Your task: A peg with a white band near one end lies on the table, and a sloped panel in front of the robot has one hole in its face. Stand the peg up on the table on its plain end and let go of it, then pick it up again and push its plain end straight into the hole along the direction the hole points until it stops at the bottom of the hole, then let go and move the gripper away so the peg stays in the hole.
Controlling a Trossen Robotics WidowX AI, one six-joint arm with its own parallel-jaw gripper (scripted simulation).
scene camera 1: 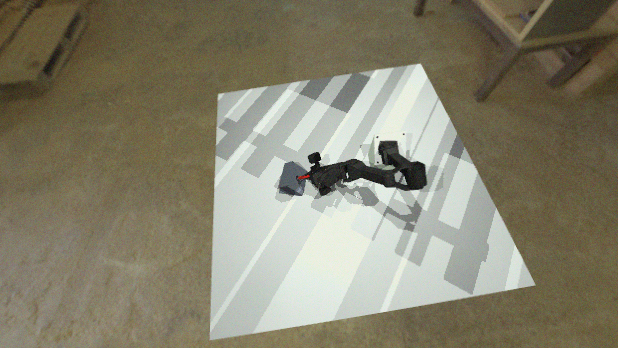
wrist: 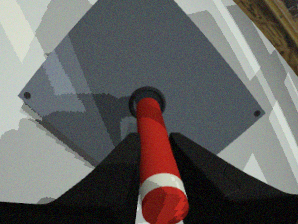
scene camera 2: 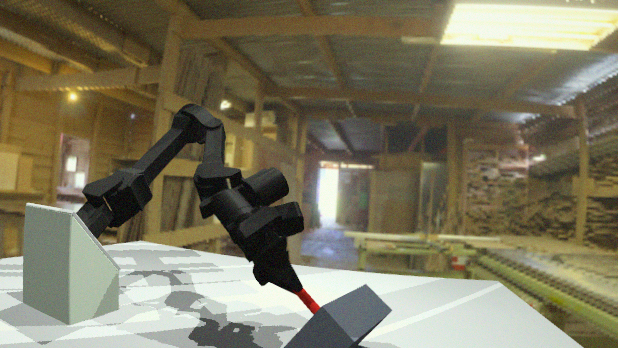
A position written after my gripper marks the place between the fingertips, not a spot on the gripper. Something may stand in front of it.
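Observation:
There's a peg held in my gripper [scene camera 2: 300, 292], and you'd see the gripper [wrist: 153, 142] from the wrist as well. I can also see a sloped panel [wrist: 83, 88].

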